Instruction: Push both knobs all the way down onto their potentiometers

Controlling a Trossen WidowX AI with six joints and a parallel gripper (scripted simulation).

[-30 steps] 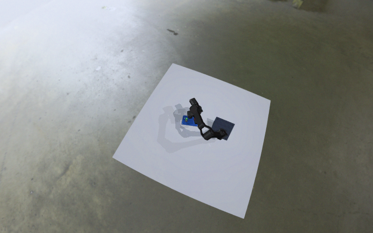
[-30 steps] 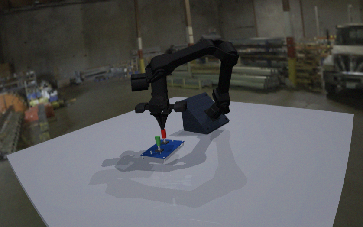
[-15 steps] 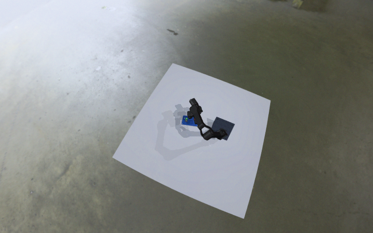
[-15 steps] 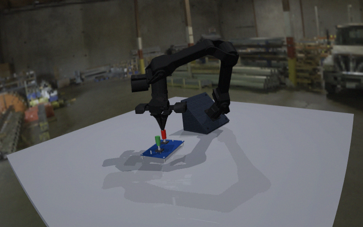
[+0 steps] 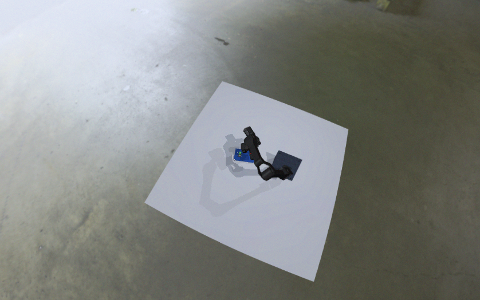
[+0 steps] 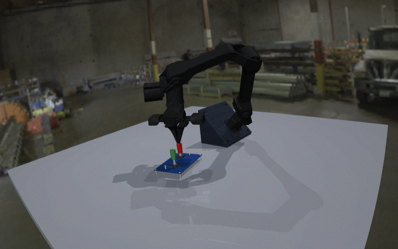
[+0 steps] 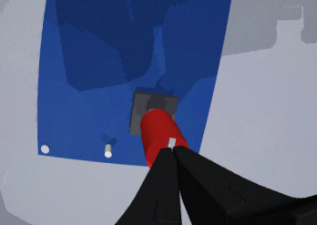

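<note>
My gripper tip is now 10 mm above the red knob. Round my gripper tip: green knob: 70 mm ahead, 50 mm to the left, 10 mm below.
</note>
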